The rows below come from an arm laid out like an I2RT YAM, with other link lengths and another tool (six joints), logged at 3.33 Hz.
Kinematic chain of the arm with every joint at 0, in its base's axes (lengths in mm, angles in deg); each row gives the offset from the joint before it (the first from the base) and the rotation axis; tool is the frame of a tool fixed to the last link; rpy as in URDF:
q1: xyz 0 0 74.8 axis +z
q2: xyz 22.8 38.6 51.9 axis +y
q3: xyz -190.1 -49.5 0 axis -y
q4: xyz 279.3 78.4 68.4 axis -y
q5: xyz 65.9 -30.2 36 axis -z
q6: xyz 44.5 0 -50.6 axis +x
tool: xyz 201 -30 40 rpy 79.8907 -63.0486 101.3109
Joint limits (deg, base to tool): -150..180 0..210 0..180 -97..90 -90..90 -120..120
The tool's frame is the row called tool.
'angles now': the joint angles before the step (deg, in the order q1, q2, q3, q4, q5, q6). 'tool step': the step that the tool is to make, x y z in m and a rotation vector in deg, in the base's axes. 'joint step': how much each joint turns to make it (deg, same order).
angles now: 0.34 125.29 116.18 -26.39 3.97 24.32
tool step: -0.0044 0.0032 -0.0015 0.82 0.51 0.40
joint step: 0.00 -1.21 -1.34 -0.40 -0.81 0.43
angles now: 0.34 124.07 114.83 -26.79 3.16 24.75
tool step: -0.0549 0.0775 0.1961 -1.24 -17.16 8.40
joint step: 7.04 -24.35 -7.69 0.51 -0.15 -2.77
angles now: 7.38 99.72 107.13 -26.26 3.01 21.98
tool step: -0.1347 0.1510 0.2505 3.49 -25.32 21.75
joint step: 15.28 -9.43 17.38 -1.56 -6.29 -3.85
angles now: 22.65 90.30 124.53 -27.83 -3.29 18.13
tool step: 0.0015 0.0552 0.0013 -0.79 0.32 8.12
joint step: 2.85 9.53 11.74 -2.83 -5.30 -0.03
